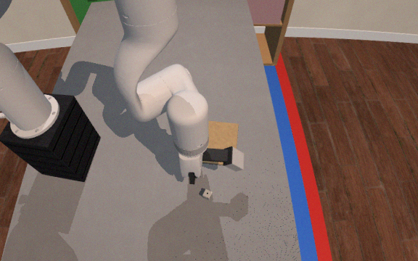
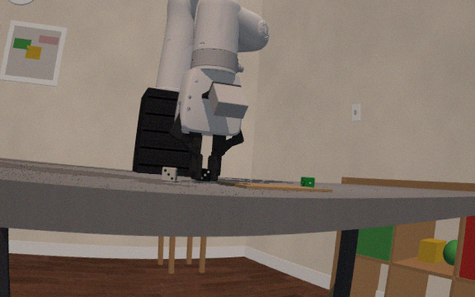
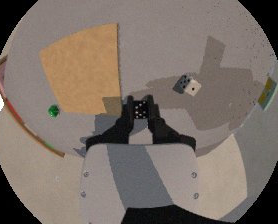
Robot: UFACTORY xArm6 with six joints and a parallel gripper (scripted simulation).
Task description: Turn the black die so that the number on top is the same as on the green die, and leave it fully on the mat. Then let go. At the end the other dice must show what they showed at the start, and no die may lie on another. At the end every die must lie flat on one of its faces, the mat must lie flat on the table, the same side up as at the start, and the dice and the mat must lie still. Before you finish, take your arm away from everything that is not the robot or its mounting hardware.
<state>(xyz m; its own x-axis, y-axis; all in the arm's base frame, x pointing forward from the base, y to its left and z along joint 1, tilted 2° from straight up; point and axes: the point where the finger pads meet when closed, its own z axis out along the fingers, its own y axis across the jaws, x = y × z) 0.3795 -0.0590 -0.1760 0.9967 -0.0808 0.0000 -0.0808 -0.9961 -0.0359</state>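
Now: the tan mat 90 mm to the left of my hand, 50 mm ahead of it and 20 mm below it. Round my hand: green die: 210 mm to the left, 10 mm below, 10 mm ahead; then black die: 10 mm below, 10 mm behind; then white die: 70 mm to the right, 30 mm ahead, 10 mm below.
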